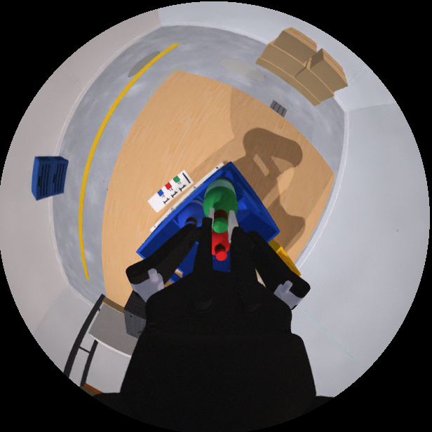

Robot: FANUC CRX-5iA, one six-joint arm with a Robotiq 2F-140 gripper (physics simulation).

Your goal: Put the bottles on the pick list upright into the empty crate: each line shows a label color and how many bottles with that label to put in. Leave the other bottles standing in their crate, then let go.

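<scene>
My gripper [220, 216] is shut on the neck of a green-labelled bottle [220, 194], between its green cap and its shoulder. The bottle is at the blue crate [159, 243]; whether its base touches the crate floor is hidden. A blue-labelled bottle [190, 214] stands in the crate to the left, partly behind the left finger. A red-labelled bottle [219, 241] with a red cap stands in the crate nearer the gripper's base. The white pick list [156, 202] shows blue, red and green squares, with marks too small to read surely.
The crate stands on the wooden table [200, 110]. Part of a yellow crate [286, 258] shows right of the blue crate, partly hidden by the gripper. A dark box [134, 315] is at lower left. Cardboard boxes [287, 52] and blue crates [49, 177] are farther off.
</scene>
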